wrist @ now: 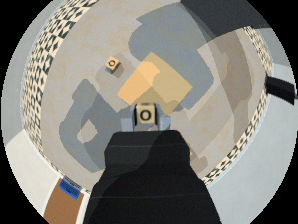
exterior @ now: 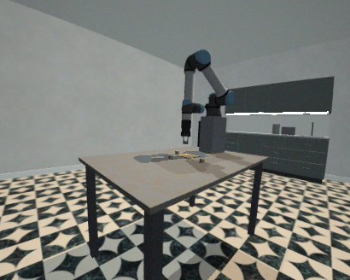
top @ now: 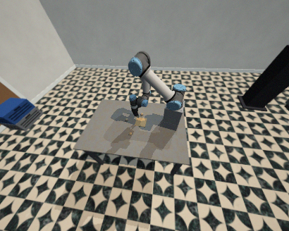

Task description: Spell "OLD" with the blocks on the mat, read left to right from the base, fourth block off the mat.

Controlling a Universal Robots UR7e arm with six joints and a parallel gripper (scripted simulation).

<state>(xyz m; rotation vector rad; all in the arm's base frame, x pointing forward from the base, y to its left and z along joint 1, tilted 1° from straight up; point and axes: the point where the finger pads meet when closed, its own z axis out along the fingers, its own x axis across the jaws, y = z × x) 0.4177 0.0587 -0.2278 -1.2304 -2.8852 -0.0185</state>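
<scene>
My gripper is now 110 mm above the tan mat and 40 mm past it.
</scene>
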